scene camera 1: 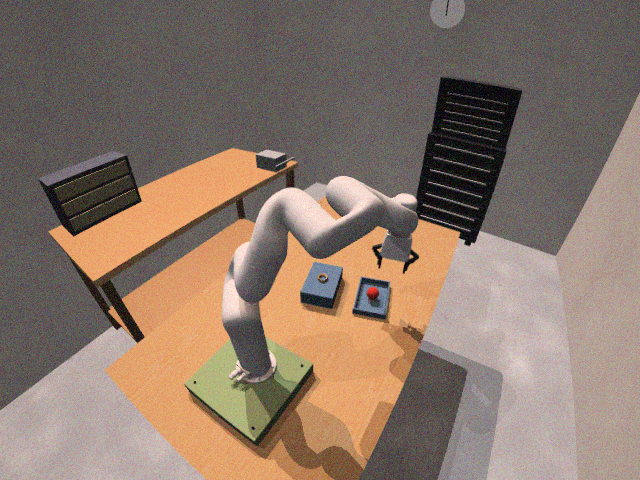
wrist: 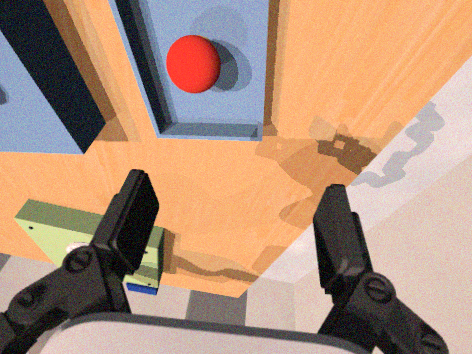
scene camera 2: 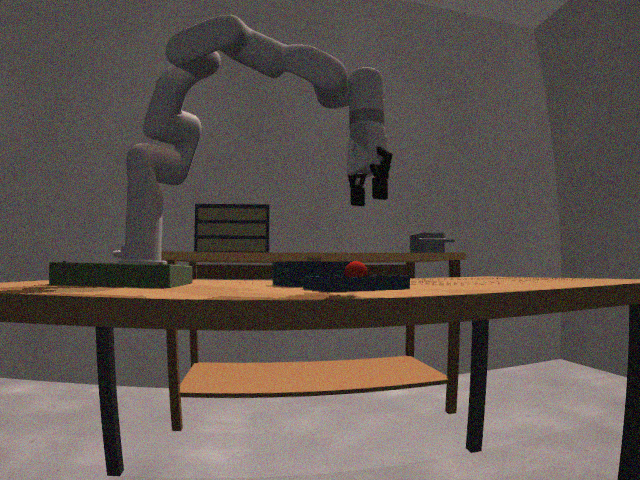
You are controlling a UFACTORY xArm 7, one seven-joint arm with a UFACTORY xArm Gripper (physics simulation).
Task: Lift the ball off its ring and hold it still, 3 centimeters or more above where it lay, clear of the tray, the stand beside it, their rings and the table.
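Pixels of known places: gripper, between the fingertips: (scene camera 1: 391, 268) (wrist: 235, 193) (scene camera 2: 368, 202); arm's base, origin of its link: (scene camera 1: 256, 365) (scene camera 2: 142, 264).
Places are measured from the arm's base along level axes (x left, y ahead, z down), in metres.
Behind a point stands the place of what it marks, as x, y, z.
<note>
A red ball (scene camera 1: 372, 293) @[-0.102, 0.510, -0.001] (scene camera 2: 356, 269) @[-0.119, 0.525, 0.008] (wrist: 193, 64) @[-0.097, 0.538, -0.006] rests inside the shallow blue tray (scene camera 1: 370, 314) @[-0.141, 0.442, 0.035] (scene camera 2: 382, 283) @[-0.144, 0.575, 0.037] (wrist: 210, 137) @[-0.137, 0.445, 0.022]; the ring under it is hidden. The blue stand (scene camera 1: 316, 296) @[0.054, 0.352, -0.005] (scene camera 2: 287, 273) @[0.011, 0.372, 0.018] (wrist: 40, 135) @[0.044, 0.388, -0.011] is a block beside the tray, and a small tan ring (scene camera 1: 322, 282) @[0.081, 0.420, -0.012] lies on its top. My gripper (scene camera 1: 392, 268) @[-0.143, 0.549, -0.128] (scene camera 2: 368, 197) @[-0.143, 0.549, -0.128] (wrist: 235, 193) @[-0.143, 0.549, -0.128] is open and empty, high above the table. In the wrist view the ball appears beyond the fingertips, up and to the left of the gap between them.
The arm's green base plate (scene camera 1: 281, 379) @[-0.092, 0.020, -0.001] (scene camera 2: 118, 274) @[-0.145, 0.010, 0.023] (wrist: 60, 235) @[0.072, 0.060, 0.001] sits on the wooden table (scene camera 1: 336, 356) @[-0.150, 0.221, 0.050] (scene camera 2: 237, 312) @[-0.377, 0.330, 0.068] (wrist: 215, 180) @[-0.175, 0.337, 0.050]. A second table (scene camera 1: 191, 191) with a drawer box (scene camera 1: 95, 193) (scene camera 2: 231, 228) and a small grey box (scene camera 1: 271, 160) (scene camera 2: 427, 242) stands behind. A black cabinet (scene camera 1: 460, 155) stands beyond the far end.
</note>
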